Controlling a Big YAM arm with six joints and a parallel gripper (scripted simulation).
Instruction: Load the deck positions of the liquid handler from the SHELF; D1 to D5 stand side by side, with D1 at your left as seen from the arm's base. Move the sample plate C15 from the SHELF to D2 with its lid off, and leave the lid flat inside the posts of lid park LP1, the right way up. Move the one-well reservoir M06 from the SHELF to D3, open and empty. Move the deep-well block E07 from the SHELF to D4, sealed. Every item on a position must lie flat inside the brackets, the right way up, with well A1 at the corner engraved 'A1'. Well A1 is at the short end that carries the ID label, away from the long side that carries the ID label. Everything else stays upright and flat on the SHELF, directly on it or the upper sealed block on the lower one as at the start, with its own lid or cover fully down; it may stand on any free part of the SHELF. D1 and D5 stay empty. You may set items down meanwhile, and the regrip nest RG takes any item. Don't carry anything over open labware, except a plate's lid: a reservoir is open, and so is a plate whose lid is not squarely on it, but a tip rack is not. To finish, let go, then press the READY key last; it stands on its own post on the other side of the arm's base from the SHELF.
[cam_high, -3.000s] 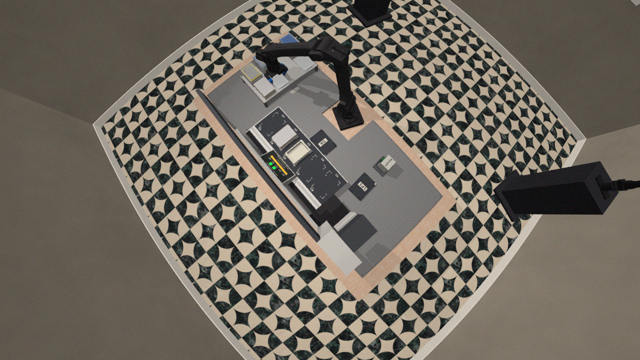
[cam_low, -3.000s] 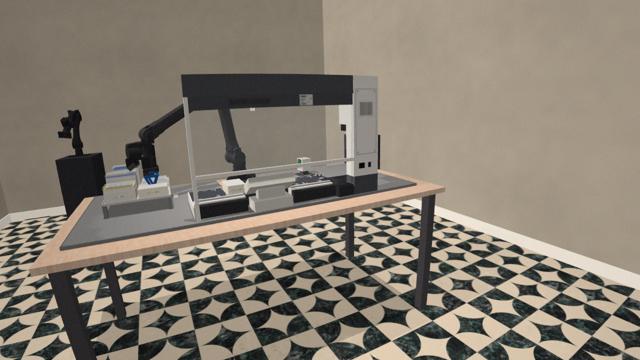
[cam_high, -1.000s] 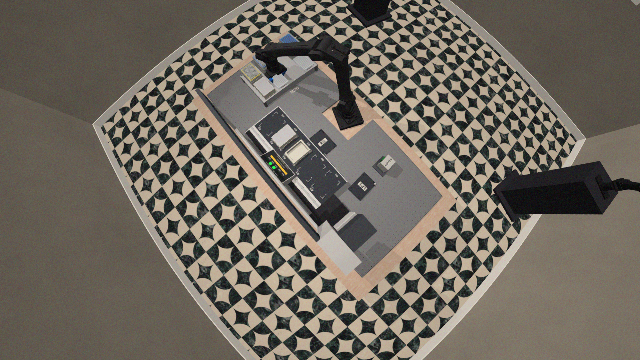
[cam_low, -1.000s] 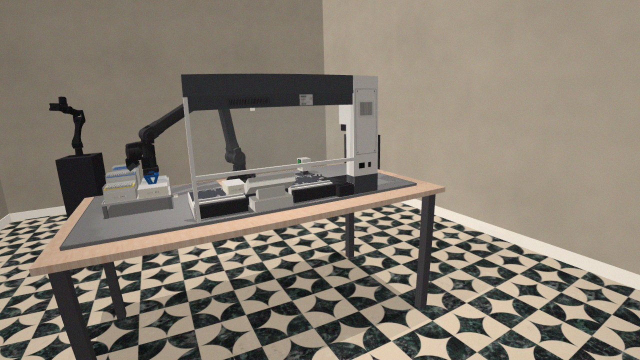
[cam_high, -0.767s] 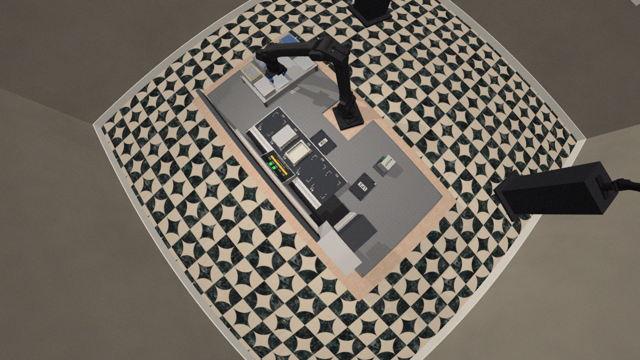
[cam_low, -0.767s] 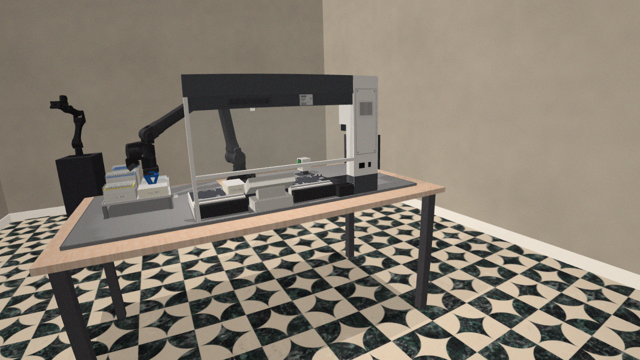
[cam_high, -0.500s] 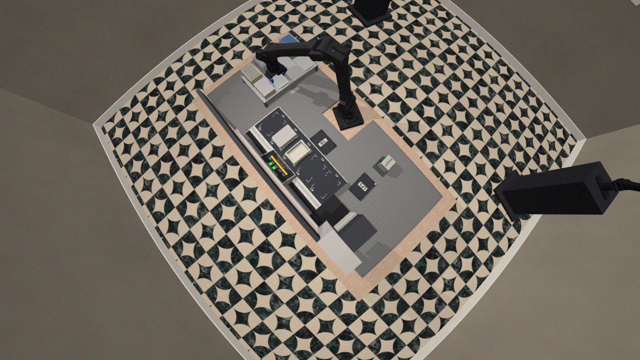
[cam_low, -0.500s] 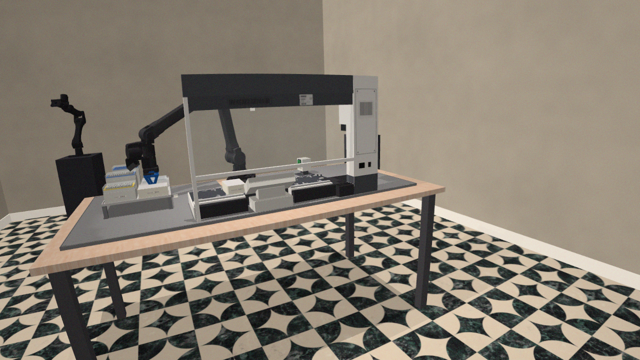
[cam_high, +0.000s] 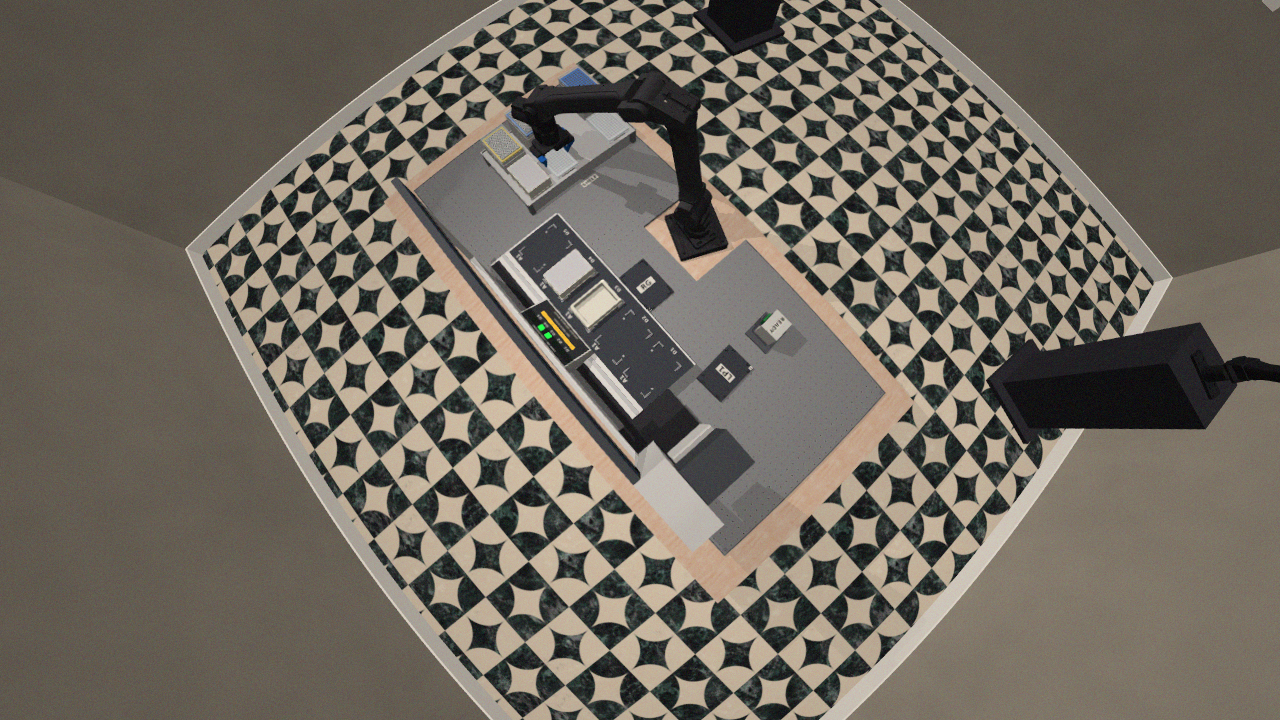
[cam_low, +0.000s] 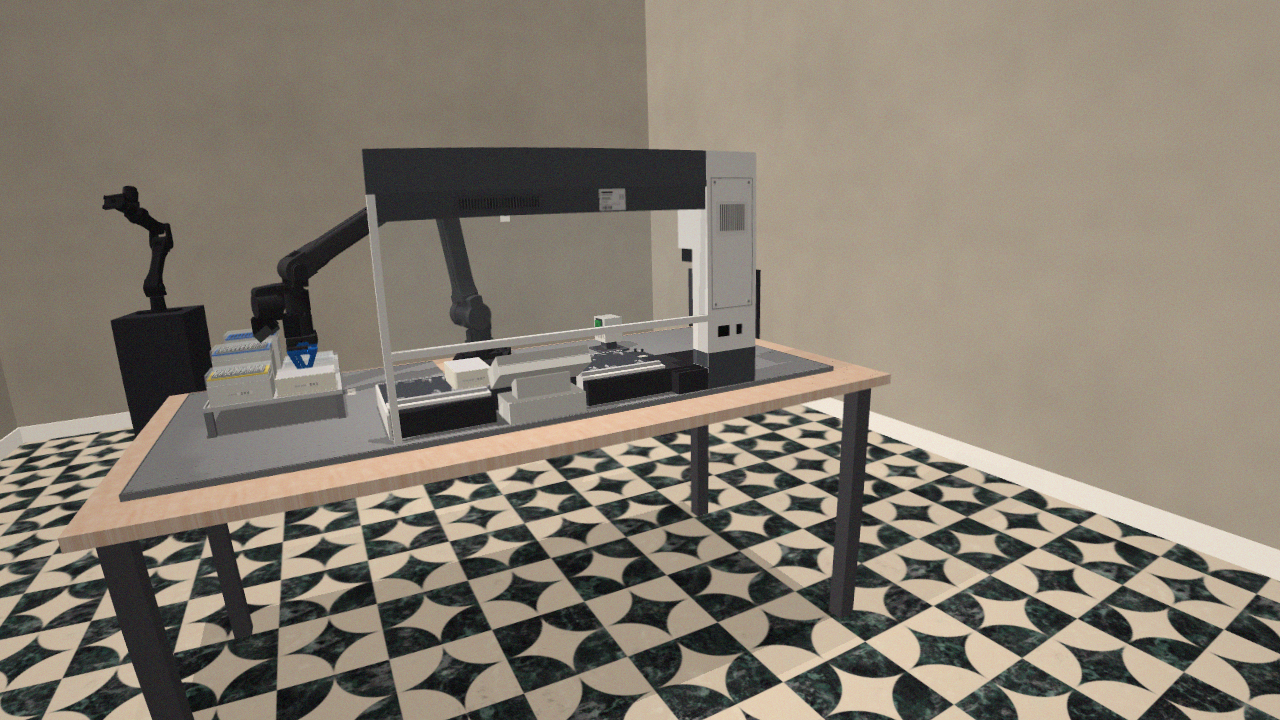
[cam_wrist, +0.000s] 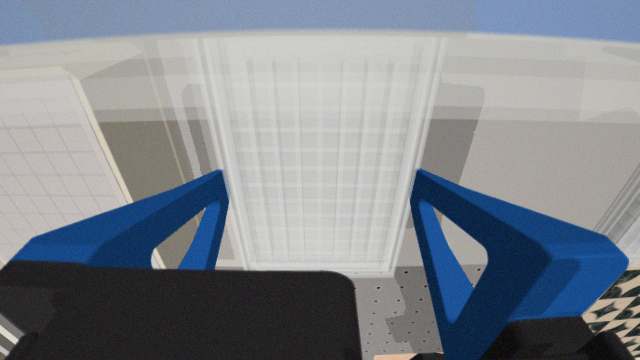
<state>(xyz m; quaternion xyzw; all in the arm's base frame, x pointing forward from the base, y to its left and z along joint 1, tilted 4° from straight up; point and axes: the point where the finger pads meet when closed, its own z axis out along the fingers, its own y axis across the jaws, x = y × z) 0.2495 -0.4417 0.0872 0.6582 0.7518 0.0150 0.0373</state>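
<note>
The shelf is 4 cm behind my hand, 7 cm to the right of it and 2 cm below it. The rest, counted from my hand: clear plate lid 1 cm below; white block 11 cm ahead, 2 cm to the left; shelf label 6 cm behind, 9 cm to the left, 8 cm below.
</note>
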